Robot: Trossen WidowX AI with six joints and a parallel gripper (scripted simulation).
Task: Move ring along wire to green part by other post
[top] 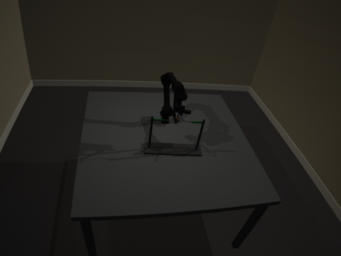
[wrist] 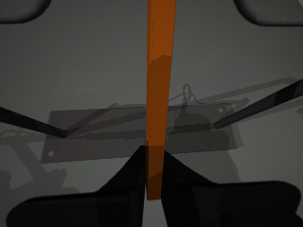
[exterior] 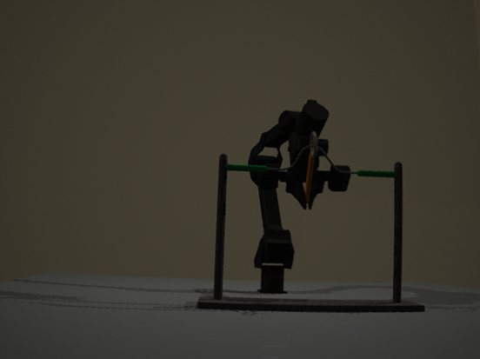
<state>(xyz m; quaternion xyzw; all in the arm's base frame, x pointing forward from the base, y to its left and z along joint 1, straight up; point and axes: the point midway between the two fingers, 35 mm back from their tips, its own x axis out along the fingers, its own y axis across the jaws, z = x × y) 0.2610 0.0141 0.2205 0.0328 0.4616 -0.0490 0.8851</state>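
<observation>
My gripper tip is 5 cm short of the ring with orange handle, 1 cm to the left of it and 8 cm below it.
</observation>
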